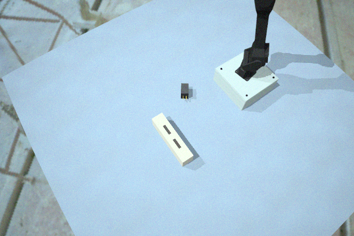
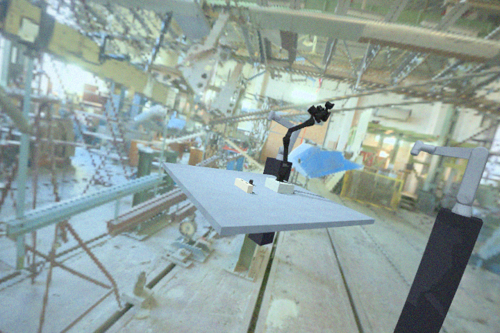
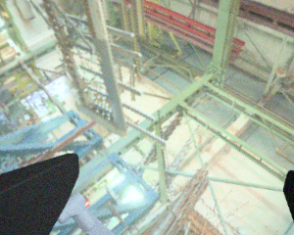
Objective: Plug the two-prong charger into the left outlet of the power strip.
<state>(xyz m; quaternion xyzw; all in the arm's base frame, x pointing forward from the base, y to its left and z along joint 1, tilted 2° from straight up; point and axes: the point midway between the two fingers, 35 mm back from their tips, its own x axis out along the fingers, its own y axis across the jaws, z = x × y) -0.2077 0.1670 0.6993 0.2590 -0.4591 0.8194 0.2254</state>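
Right now the dark grey charger is 77 cm below my gripper tip, 47 cm ahead of it and 29 cm to the right of it.
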